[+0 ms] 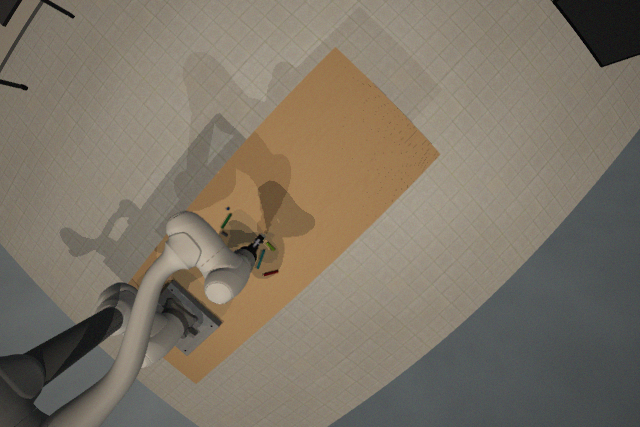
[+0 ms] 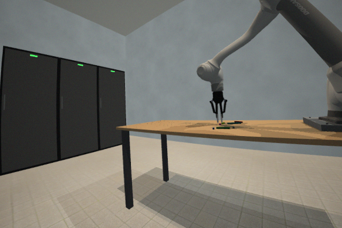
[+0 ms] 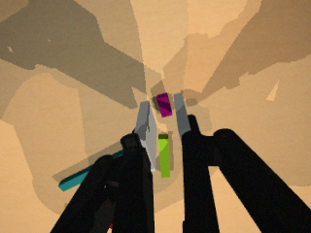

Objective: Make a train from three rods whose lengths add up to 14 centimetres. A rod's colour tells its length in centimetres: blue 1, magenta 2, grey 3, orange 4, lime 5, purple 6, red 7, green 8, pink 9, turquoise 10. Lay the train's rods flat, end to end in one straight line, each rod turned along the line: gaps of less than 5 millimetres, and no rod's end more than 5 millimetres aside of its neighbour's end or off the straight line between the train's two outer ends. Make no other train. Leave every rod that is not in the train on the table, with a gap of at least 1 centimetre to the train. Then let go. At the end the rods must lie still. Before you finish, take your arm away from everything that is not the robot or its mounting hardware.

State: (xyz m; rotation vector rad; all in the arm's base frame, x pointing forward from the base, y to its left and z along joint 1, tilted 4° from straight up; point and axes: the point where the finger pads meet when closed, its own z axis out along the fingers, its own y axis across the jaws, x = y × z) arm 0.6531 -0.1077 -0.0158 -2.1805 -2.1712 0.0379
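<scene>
My gripper is now 5 cm above the magenta rod. Also, from my hand: turquoise rod: 10 cm behind, 6 cm to the right, 5 cm below; then grey rod: 15 cm to the left, 10 cm behind, 5 cm below; then lime rod: 6 cm to the right, 5 cm below, 2 cm behind.
</scene>
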